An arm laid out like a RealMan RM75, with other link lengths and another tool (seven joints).
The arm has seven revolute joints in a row. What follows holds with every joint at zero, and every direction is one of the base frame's. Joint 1 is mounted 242.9 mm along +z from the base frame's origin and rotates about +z. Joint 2 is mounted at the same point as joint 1 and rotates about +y. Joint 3 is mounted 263.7 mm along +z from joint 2 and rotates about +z. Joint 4 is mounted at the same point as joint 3 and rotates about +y. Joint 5 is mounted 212.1 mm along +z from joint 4 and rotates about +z. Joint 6 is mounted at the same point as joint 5 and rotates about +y. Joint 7 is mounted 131.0 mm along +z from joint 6 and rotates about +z. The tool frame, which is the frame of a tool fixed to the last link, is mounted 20.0 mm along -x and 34.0 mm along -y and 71.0 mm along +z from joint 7; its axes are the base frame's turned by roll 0.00, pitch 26.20 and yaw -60.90 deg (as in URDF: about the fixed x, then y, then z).
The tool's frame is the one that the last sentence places.
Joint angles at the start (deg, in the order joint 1, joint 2, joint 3, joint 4, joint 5, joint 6, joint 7): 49.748 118.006 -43.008 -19.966 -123.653 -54.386 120.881
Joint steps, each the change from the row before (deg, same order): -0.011 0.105 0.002 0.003 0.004 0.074 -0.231; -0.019 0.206 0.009 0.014 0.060 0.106 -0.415; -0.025 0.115 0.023 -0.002 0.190 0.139 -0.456; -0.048 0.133 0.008 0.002 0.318 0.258 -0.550; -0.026 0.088 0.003 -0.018 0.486 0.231 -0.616; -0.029 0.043 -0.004 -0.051 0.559 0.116 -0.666; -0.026 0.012 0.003 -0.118 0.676 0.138 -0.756
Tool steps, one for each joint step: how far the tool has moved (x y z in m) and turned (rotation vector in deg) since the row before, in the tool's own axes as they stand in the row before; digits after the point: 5 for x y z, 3 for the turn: -0.00044 0.00064 0.00044 0.064 -0.014 -0.169; -0.00103 0.00135 0.00083 0.078 -0.086 -0.270; -0.00072 0.00019 0.00024 0.230 -0.118 -0.186; -0.00067 -0.00008 0.00026 0.349 -0.134 -0.126; -0.00104 -0.00079 -0.00021 0.441 -0.247 -0.100; -0.00120 -0.00111 -0.00060 0.454 -0.330 -0.145; -0.00137 -0.00203 -0.00107 0.621 -0.388 -0.145
